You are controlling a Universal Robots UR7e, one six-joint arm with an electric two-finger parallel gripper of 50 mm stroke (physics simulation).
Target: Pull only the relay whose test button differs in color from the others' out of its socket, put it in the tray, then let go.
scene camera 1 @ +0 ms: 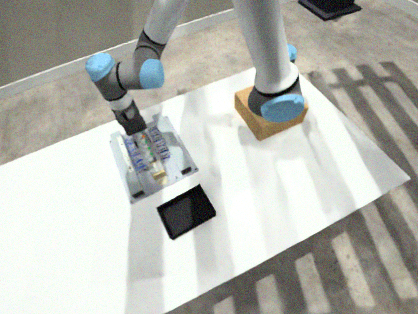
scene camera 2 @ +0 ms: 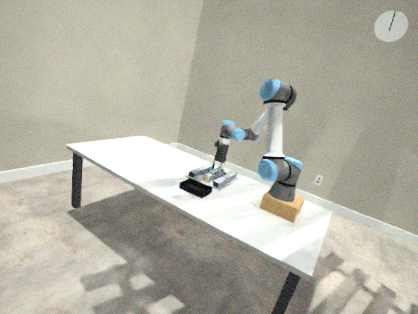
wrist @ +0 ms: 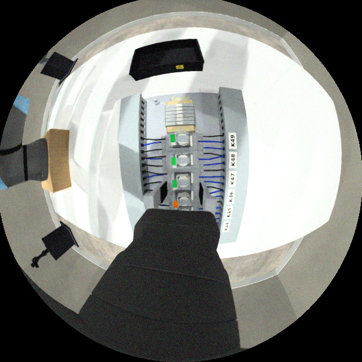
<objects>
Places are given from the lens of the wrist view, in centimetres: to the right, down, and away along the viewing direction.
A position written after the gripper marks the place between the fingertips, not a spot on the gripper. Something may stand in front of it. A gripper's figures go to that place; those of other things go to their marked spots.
gripper (wrist: 182, 188): 0, 2, 17
grey panel (wrist: 206, 115): 5, -12, 19
</objects>
